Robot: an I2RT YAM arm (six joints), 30 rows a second.
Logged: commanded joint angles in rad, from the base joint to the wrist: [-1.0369, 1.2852, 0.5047, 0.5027, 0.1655, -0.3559]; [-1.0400, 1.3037, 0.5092, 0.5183, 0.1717, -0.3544]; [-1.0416, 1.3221, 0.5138, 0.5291, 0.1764, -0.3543]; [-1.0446, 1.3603, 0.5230, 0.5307, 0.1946, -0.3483]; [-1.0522, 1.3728, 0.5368, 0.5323, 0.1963, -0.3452]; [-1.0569, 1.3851, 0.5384, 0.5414, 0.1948, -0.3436]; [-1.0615, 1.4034, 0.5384, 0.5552, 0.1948, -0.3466]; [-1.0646, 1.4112, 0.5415, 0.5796, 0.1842, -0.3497]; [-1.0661, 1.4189, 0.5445, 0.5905, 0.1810, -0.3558]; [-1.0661, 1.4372, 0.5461, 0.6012, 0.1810, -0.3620]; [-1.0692, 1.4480, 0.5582, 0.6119, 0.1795, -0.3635]
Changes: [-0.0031, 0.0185, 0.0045, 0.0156, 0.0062, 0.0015]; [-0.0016, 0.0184, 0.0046, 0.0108, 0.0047, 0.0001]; [-0.0030, 0.0382, 0.0092, 0.0016, 0.0182, 0.0060]; [-0.0076, 0.0125, 0.0138, 0.0016, 0.0017, 0.0031]; [-0.0047, 0.0123, 0.0016, 0.0091, -0.0015, 0.0016]; [-0.0046, 0.0183, 0.0000, 0.0138, 0.0000, -0.0030]; [-0.0031, 0.0078, 0.0031, 0.0244, -0.0106, -0.0031]; [-0.0015, 0.0077, 0.0030, 0.0109, -0.0032, -0.0061]; [0.0000, 0.0183, 0.0016, 0.0107, 0.0000, -0.0062]; [-0.0031, 0.0108, 0.0121, 0.0107, -0.0015, -0.0015]
